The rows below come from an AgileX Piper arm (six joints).
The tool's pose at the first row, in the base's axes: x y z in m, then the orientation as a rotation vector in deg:
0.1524, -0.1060, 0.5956, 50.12, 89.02, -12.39
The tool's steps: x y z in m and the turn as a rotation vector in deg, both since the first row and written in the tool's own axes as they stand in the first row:
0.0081, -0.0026, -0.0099, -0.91, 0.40, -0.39
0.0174, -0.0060, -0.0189, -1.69, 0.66, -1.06
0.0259, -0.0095, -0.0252, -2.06, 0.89, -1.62
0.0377, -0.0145, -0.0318, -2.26, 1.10, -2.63
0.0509, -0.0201, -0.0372, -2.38, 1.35, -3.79
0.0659, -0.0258, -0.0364, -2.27, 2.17, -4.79
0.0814, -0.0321, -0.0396, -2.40, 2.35, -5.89
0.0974, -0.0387, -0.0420, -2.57, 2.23, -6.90
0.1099, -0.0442, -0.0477, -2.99, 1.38, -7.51
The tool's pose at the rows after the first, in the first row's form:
0.1437, -0.0986, 0.5893, 49.20, 89.56, -11.79
0.1352, -0.0918, 0.5815, 48.14, 90.10, -11.54
0.1287, -0.0871, 0.5738, 47.47, 90.56, -11.56
0.1212, -0.0819, 0.5626, 46.58, 91.21, -12.04
0.1144, -0.0772, 0.5497, 45.65, 91.96, -12.67
0.1124, -0.0757, 0.5338, 45.13, 93.18, -13.14
0.1070, -0.0720, 0.5181, 44.21, 93.83, -13.76
0.1020, -0.0687, 0.5017, 43.26, 94.15, -14.39
0.0950, -0.0641, 0.4895, 42.28, 93.61, -14.84

